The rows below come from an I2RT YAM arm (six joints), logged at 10 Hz.
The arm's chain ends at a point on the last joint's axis. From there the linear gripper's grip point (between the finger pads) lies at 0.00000 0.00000 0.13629 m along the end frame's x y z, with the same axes.
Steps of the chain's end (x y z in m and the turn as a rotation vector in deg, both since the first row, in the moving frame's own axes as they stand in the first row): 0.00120, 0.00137, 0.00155, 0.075, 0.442, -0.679; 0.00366, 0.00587, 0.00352, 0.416, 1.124, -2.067; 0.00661, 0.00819, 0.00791, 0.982, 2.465, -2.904; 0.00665, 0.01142, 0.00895, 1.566, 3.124, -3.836; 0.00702, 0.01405, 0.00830, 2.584, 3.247, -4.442; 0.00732, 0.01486, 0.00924, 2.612, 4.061, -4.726; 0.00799, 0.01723, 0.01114, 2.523, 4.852, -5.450; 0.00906, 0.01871, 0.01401, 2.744, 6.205, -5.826
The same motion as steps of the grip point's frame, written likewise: 0.00225, 0.00119, 0.00155, 0.075, 0.442, -0.679; 0.00632, 0.00483, 0.00349, 0.416, 1.124, -2.067; 0.01241, 0.00571, 0.00776, 0.982, 2.465, -2.904; 0.01395, 0.00745, 0.00870, 1.566, 3.124, -3.836; 0.01449, 0.00762, 0.00794, 2.584, 3.247, -4.442; 0.01670, 0.00826, 0.00876, 2.612, 4.061, -4.726; 0.01921, 0.01070, 0.01052, 2.523, 4.852, -5.450; 0.02343, 0.01146, 0.01306, 2.744, 6.205, -5.826
